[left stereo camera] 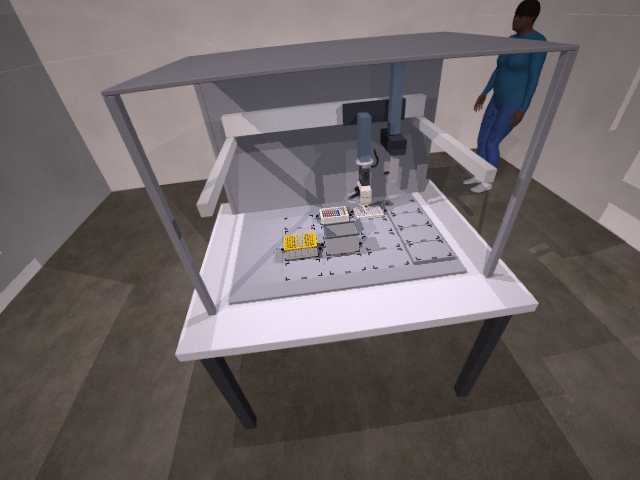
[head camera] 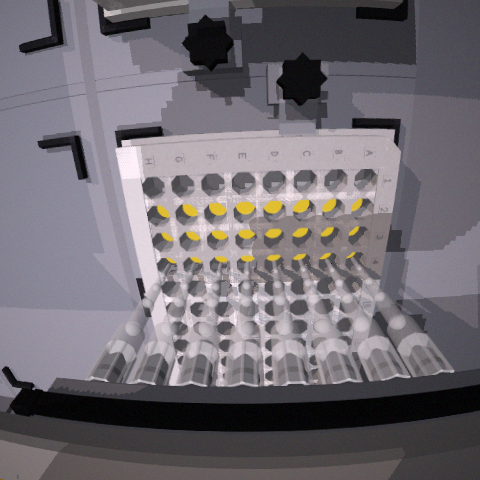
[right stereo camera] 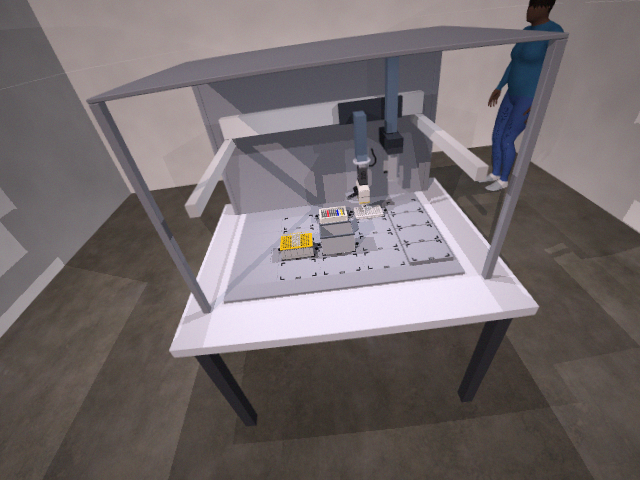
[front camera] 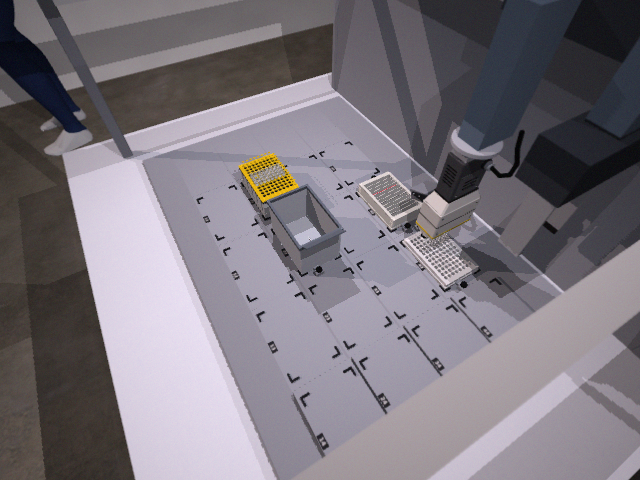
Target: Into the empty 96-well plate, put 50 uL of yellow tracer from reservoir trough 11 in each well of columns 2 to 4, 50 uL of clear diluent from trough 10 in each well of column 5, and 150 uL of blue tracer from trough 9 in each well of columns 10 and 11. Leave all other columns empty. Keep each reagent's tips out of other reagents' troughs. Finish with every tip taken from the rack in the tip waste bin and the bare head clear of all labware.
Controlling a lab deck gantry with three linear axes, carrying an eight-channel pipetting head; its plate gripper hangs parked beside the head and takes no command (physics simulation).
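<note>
The pipetting head (front camera: pixel 447 214) (left stereo camera: pixel 364 194) stands over the 96-well plate (front camera: pixel 445 283) (head camera: pixel 260 150) (left stereo camera: pixel 372 214). Its eight clear tips (head camera: pixel 246 327) point at column 4 and show no coloured liquid. Yellow liquid shows in all eight wells of columns 2, 3 and 4; column 1 looks empty. The tips partly hide the later columns. The reservoir (front camera: pixel 376 204) (left stereo camera: pixel 334 219) is beside the plate, with red, blue and yellow troughs visible in the stereo views. The yellow tip rack (front camera: pixel 266 198) holds clear tips across its middle. The parked plate gripper (left stereo camera: pixel 393 170) (right stereo camera: pixel 391 168) is open, holding nothing.
The grey waste bin (front camera: pixel 317 255) (left stereo camera: pixel 341 242) (right stereo camera: pixel 338 244) stands between the tip rack and the plate side of the deck, its walls higher than the plate. Black knobs (head camera: pixel 207 43) (head camera: pixel 301 79) sit between reservoir and plate. A person (left stereo camera: pixel 518 85) stands behind the table.
</note>
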